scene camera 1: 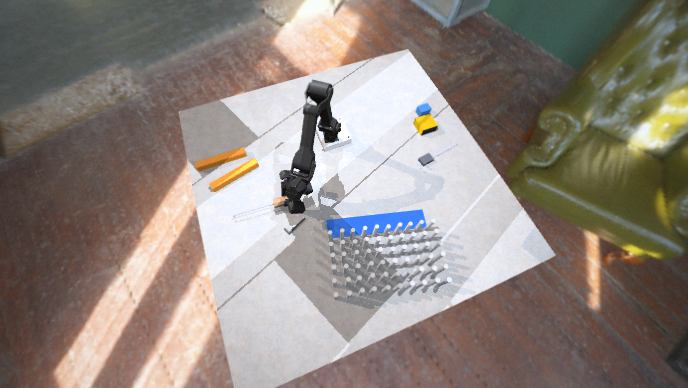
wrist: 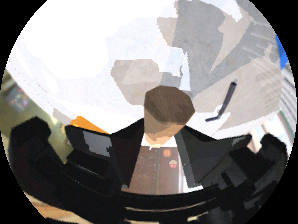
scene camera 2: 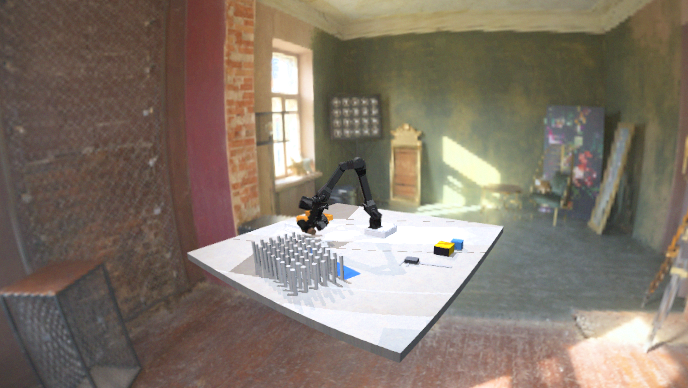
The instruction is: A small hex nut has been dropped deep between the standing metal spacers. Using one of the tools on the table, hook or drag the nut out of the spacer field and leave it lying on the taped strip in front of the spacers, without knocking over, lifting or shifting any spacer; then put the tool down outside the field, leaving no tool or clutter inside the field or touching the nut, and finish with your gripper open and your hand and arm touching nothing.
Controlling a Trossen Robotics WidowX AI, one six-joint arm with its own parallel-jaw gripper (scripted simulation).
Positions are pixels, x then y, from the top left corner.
Labels:
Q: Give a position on a blue taped strip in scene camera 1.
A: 416, 216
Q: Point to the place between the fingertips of my gripper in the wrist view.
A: At 159, 121

